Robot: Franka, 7 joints.
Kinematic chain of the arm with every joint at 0, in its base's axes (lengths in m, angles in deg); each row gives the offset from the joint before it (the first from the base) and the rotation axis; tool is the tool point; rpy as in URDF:
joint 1: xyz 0 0 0.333 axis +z
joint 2: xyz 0 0 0 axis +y
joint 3: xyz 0 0 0.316 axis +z
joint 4: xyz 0.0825 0 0 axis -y
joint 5: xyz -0.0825 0 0.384 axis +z
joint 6: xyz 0 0 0 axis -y
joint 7: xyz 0.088 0 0 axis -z
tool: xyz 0 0 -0.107 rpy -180 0 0
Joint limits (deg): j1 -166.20..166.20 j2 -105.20..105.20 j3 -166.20..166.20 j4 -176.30..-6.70 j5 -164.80..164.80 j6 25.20..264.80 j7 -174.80..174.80
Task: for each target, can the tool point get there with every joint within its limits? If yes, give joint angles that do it. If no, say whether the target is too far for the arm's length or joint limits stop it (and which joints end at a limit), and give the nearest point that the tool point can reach.
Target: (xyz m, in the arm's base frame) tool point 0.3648 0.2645 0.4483
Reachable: yes | joints 50.19 -20.45 -18.06 -141.68 75.98 125.93 79.63
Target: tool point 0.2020 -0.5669 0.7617
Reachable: yes | joints -29.16 1.58 -45.82 -85.89 -81.77 157.33 -33.39
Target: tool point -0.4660 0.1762 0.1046
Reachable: yes | joints -63.33 -43.39 -133.45 -130.34 64.68 177.54 -134.03
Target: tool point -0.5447 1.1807 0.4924
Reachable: no: too far | nearest point -0.3567 0.7732 0.4374 | short by 0.452 m
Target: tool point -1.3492 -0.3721 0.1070
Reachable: no: too far | nearest point -0.8164 -0.2252 0.1962 | short by 0.560 m
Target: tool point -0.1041 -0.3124 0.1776
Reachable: yes | joints 139.43 79.53 67.27 -160.61 -46.00 139.22 -85.13
